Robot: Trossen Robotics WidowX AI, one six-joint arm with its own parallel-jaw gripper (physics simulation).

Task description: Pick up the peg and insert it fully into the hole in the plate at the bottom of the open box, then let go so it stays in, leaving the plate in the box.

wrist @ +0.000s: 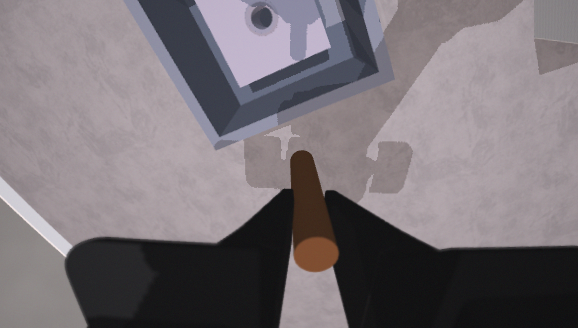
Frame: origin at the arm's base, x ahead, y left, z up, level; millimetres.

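Seen in the pictures: gripper, between the fingertips: (308, 199).
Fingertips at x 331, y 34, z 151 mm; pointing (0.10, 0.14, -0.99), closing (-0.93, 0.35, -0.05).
Pixels of each thing's top centre, then the offset from my fingertips to it. "*": a spot on its surface instead. Level surfaces: height alone.
- brown peg, centre of its top: (308, 270) 34 mm up, 1 mm ahead, 2 mm left
- open blue-grey box, a spot on its surface: (171, 75) * 114 mm down, 91 mm ahead, 60 mm right
- pale plate, centre of its top: (261, 17) 151 mm down, 15 mm ahead, 76 mm right
- mottled table top, height of its surface: 212 mm down
My gripper (308, 199) is shut on the brown peg (312, 210), which sits between the two black fingertips. The peg's lighter orange-brown end face is toward the camera, and its other end points away, toward the table. The open blue-grey box (171, 75) is at the top of the wrist view, beyond the fingertips, and its upper part is cut off by the frame. The pale plate (240, 55) lies at the bottom of the box, with the round dark hole (262, 17) near the top edge of the view. The peg is outside the box, on its near side.
The box's near wall (305, 102) lies between the peg and the plate. The mottled table top (100, 140) surrounds the box, with its pale edge (35, 217) at the lower left. A grey ribbed object (557, 20) shows at the top right. Shadows of the arm and fingers fall near the box.
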